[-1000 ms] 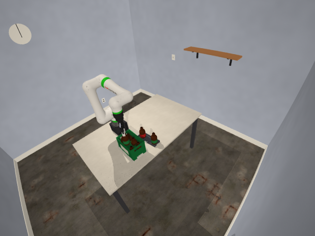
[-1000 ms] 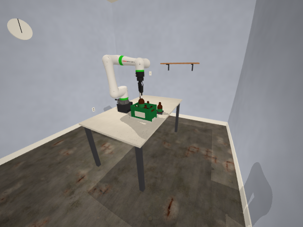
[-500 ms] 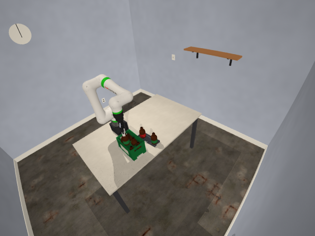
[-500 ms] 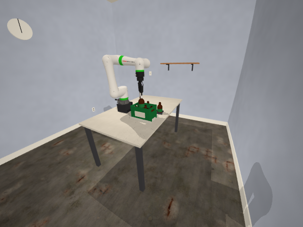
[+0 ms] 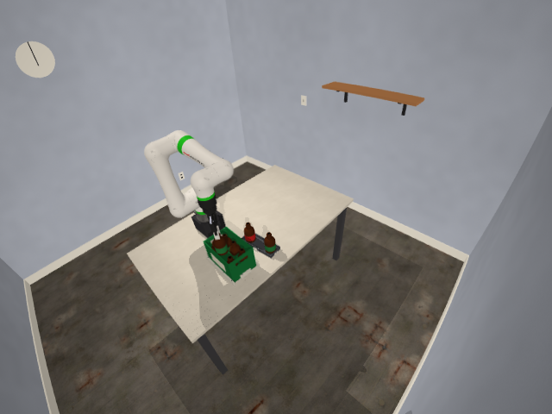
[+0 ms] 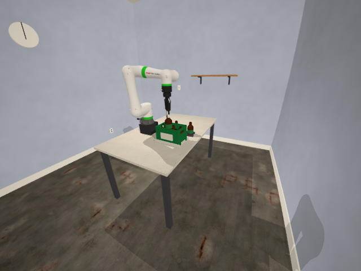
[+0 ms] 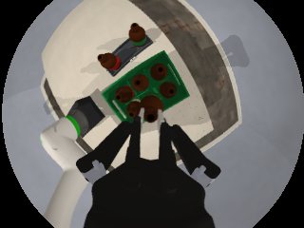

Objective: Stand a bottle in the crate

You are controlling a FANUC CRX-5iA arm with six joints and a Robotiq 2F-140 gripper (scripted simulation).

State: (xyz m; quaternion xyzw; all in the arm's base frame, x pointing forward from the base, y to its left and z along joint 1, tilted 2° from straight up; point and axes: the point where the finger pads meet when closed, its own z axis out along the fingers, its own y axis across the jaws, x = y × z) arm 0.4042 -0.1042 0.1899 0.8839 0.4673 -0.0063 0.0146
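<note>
The green crate is 40 mm to the left of my hand and 230 mm below it. Round my hand: dark tray: 270 mm to the left, 300 mm below.
</note>
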